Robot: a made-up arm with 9 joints. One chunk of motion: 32 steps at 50 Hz.
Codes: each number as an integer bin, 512 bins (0 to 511) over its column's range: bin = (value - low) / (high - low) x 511, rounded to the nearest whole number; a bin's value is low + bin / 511 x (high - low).
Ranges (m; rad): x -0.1..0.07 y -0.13..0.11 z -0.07..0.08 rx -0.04..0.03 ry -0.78..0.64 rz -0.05..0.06
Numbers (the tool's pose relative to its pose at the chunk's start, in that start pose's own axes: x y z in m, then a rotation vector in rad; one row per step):
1: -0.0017 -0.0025 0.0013 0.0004 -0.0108 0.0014
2: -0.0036 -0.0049 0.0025 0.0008 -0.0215 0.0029
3: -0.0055 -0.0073 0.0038 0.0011 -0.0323 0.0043
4: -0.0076 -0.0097 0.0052 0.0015 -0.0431 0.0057
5: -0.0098 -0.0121 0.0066 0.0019 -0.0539 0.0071
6: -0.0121 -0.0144 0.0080 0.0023 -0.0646 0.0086
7: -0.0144 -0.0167 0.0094 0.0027 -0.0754 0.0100
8: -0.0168 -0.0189 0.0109 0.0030 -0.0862 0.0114
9: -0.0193 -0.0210 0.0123 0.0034 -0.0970 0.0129
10: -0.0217 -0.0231 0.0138 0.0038 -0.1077 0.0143
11: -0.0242 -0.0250 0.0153 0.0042 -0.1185 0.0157
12: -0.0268 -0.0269 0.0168 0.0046 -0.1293 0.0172
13: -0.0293 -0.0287 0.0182 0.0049 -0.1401 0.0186
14: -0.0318 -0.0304 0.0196 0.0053 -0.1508 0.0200
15: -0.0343 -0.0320 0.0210 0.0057 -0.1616 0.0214
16: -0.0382 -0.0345 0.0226 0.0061 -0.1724 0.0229
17: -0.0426 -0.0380 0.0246 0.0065 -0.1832 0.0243
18: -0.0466 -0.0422 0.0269 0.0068 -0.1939 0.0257
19: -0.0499 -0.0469 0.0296 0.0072 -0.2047 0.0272
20: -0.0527 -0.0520 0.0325 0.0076 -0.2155 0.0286
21: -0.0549 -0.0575 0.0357 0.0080 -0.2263 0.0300
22: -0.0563 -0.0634 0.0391 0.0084 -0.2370 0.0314
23: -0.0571 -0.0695 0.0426 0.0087 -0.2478 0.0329
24: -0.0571 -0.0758 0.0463 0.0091 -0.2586 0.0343
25: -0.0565 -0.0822 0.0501 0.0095 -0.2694 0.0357
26: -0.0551 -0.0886 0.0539 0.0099 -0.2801 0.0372
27: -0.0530 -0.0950 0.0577 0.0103 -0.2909 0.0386
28: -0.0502 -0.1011 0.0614 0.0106 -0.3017 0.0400
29: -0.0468 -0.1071 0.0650 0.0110 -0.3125 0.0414
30: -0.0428 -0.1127 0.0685 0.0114 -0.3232 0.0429
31: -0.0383 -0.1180 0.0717 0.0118 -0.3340 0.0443
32: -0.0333 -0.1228 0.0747 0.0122 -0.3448 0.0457
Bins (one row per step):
1: 295 271 243 295 277 239
2: 290 266 247 298 273 246
3: 284 261 251 300 269 252
4: 278 256 256 303 265 259
5: 271 251 261 306 261 265
6: 264 246 266 309 257 272
7: 257 241 270 312 254 279
8: 250 237 276 314 250 285
9: 243 232 280 317 246 292
10: 235 228 285 320 242 299
11: 228 224 291 323 238 305
12: 220 220 296 326 234 312
13: 213 216 300 328 230 319
14: 205 212 305 331 226 325
15: 197 209 310 334 223 332
16: 186 203 315 337 219 339
17: 173 196 322 339 215 345
18: 161 187 330 342 211 352
19: 151 177 339 345 207 359
20: 142 166 349 347 203 365
21: 136 154 360 350 199 372
22: 131 142 372 353 195 378
23: 129 129 384 356 192 385
24: 129 115 396 358 188 392
25: 131 102 409 361 184 398
26: 135 88 422 364 180 405
27: 141 75 435 367 176 412
28: 150 62 448 369 172 418
29: 160 49 460 372 168 425
30: 172 37 472 375 164 432
31: 185 26 483 378 160 438
32: 200 15 493 381 157 445

